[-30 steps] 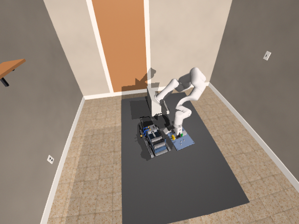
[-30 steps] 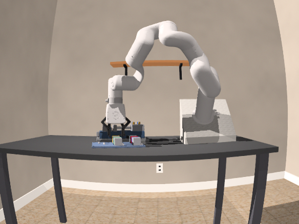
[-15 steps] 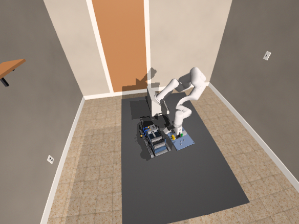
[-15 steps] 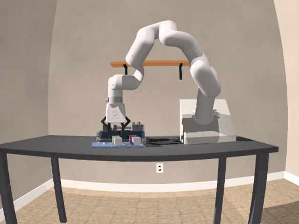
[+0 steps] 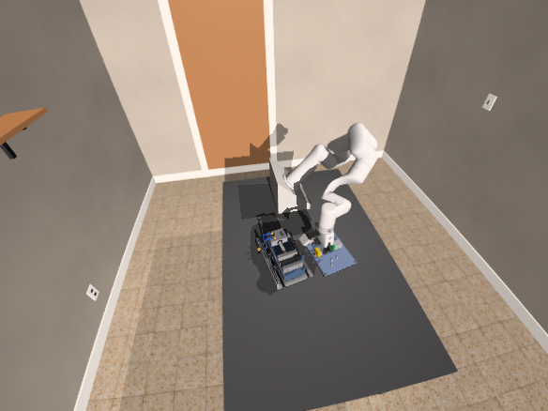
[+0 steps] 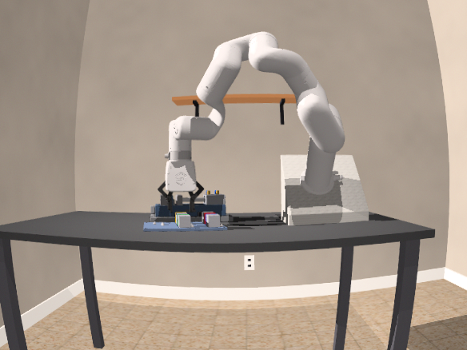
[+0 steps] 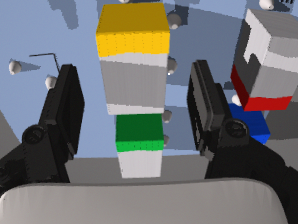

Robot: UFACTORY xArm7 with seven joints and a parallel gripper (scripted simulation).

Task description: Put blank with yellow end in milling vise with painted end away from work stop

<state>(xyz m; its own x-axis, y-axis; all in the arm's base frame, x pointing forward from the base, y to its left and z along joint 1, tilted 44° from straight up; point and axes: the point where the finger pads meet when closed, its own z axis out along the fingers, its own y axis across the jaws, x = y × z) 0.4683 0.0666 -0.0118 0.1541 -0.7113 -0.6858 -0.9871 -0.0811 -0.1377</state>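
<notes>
My gripper is now 6 cm above the blue infeed plate, 5 cm to the right of it and 1 cm past it. From my hand the other things lie so: green-end blank 9 cm to the left, 4 cm below, 2 cm behind; then red-ended blank 9 cm behind, 4 cm below, 1 cm to the right; then blue-end blank 10 cm behind, 8 cm to the left, 4 cm below.
</notes>
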